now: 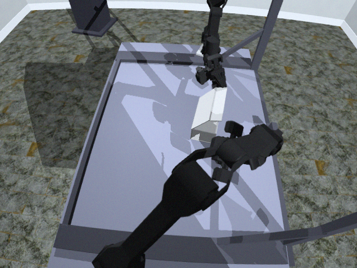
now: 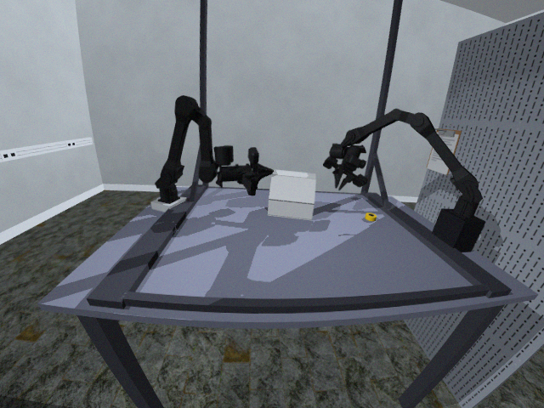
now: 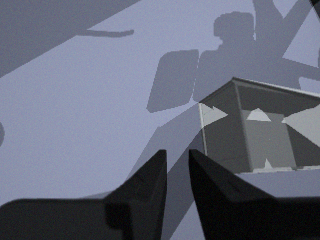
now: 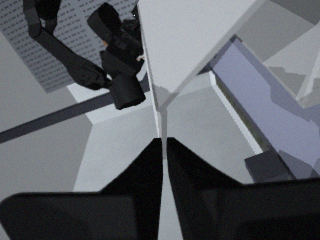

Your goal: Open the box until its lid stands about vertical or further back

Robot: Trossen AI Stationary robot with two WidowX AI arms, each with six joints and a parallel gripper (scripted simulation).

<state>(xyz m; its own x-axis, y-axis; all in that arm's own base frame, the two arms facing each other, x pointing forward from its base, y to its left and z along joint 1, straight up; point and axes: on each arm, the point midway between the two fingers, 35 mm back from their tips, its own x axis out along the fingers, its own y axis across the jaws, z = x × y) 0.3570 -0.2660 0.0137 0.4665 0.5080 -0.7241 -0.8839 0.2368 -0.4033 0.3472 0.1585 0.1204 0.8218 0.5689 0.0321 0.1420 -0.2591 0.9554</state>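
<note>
The box lies 19 cm to the right of my left hand, 6 cm ahead of it and 4 cm below it.
The box is 1 cm ahead of my right hand, 11 cm to the left of it and 6 cm below it.
</note>
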